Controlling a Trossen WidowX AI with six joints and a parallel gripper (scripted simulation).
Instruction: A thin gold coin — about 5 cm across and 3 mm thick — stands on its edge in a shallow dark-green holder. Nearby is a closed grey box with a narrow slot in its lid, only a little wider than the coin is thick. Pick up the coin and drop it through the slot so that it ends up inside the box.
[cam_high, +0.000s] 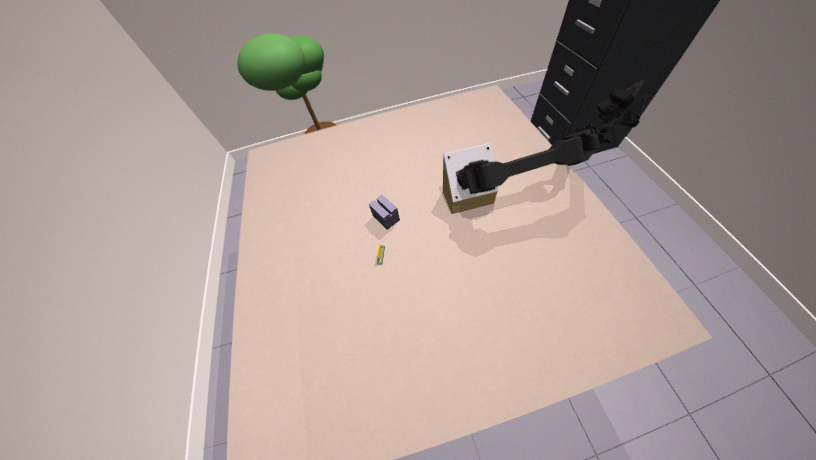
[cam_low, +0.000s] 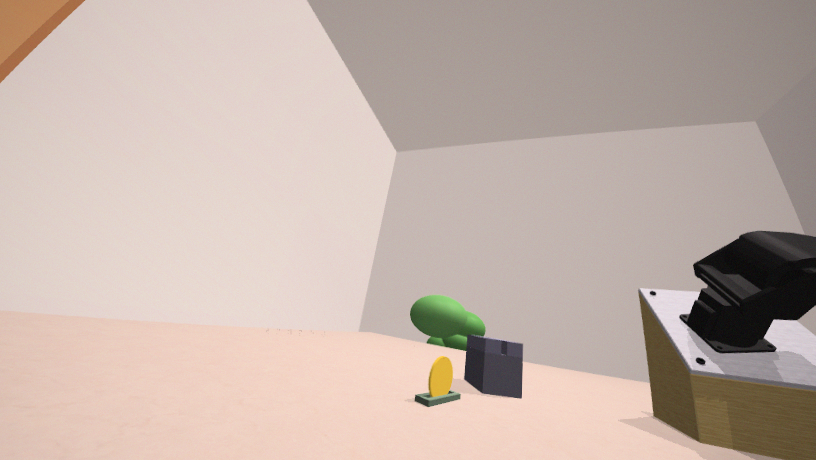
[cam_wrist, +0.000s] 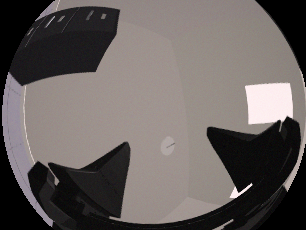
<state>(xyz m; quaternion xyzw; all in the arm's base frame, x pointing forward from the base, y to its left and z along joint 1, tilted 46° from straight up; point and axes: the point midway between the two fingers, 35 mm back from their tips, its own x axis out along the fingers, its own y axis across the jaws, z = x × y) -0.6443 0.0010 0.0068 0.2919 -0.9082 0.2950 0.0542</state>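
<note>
My gripper tip is now 1020 mm short of the thin gold coin, 80 mm to the right of it and 230 mm above it.
</note>
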